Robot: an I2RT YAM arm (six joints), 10 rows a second.
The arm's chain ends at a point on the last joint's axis. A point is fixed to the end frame.
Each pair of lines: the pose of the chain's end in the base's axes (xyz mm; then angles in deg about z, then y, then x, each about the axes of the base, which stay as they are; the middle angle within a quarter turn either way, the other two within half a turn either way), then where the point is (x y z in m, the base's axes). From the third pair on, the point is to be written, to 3 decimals.
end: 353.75 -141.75 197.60 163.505 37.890 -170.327
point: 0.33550 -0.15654 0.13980
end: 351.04 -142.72 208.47 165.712 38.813 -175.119
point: 0.33297 -0.16036 0.15141
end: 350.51 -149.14 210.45 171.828 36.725 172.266
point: 0.329 -0.174 0.157
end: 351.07 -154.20 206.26 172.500 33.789 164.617
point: 0.326 -0.185 0.158
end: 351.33 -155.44 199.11 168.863 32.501 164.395
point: 0.326 -0.189 0.153
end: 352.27 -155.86 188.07 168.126 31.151 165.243
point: 0.326 -0.189 0.142
